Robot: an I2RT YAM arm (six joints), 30 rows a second.
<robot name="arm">
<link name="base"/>
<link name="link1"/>
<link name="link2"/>
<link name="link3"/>
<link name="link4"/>
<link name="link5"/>
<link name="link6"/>
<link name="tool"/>
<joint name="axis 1" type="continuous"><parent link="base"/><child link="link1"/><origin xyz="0.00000 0.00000 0.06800" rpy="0.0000 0.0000 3.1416"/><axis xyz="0 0 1"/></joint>
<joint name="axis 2" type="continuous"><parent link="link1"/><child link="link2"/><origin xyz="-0.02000 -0.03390 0.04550" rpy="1.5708 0.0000 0.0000"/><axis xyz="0 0 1"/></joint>
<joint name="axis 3" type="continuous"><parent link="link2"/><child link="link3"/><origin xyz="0.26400 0.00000 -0.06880" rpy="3.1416 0.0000 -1.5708"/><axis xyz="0 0 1"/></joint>
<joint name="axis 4" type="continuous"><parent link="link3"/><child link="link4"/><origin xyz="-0.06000 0.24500 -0.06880" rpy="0.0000 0.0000 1.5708"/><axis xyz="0 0 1"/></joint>
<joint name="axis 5" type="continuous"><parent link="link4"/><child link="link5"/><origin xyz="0.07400 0.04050 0.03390" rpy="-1.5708 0.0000 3.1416"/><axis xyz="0 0 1"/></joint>
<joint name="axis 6" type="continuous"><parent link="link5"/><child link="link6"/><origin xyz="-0.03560 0.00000 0.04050" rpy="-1.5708 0.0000 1.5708"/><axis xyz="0 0 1"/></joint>
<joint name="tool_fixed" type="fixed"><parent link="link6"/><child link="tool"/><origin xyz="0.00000 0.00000 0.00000" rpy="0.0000 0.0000 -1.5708"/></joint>
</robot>
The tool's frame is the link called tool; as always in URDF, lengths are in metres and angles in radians. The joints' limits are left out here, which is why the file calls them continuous.
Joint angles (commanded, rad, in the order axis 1, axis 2, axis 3, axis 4, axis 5, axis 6), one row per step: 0.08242, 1.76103, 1.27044, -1.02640, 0.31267, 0.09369; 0.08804, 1.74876, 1.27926, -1.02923, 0.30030, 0.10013; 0.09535, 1.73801, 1.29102, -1.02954, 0.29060, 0.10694; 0.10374, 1.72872, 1.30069, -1.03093, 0.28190, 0.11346; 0.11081, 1.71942, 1.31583, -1.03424, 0.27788, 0.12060; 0.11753, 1.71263, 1.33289, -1.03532, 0.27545, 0.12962; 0.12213, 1.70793, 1.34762, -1.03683, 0.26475, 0.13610; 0.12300, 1.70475, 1.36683, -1.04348, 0.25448, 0.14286; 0.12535, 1.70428, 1.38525, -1.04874, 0.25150, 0.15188; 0.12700, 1.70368, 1.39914, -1.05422, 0.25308, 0.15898; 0.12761, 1.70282, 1.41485, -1.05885, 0.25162, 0.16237; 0.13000, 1.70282, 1.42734, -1.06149, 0.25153, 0.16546
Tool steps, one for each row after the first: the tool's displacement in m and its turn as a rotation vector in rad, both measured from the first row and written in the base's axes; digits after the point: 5 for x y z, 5 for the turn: -0.00007, 0.00222, 0.00575, 0.01441, -0.01905, 0.00027; 0.00058, 0.00497, 0.01188, 0.02680, -0.04218, 0.00194; 0.00079, 0.00799, 0.01708, 0.03803, -0.06054, 0.00502; 0.00152, 0.01050, 0.02376, 0.04527, -0.08300, 0.00597; 0.00289, 0.01293, 0.03030, 0.05164, -0.10770, 0.00474; 0.00404, 0.01494, 0.03555, 0.06545, -0.12586, 0.00466; 0.00544, 0.01575, 0.04149, 0.07850, -0.14198, 0.00065; 0.00709, 0.01684, 0.04652, 0.08466, -0.15739, -0.00484; 0.00809, 0.01746, 0.05040, 0.08550, -0.16832, -0.00988; 0.00933, 0.01787, 0.05487, 0.08911, -0.18081, -0.01194; 0.01041, 0.01881, 0.05826, 0.09126, -0.19125, -0.01217
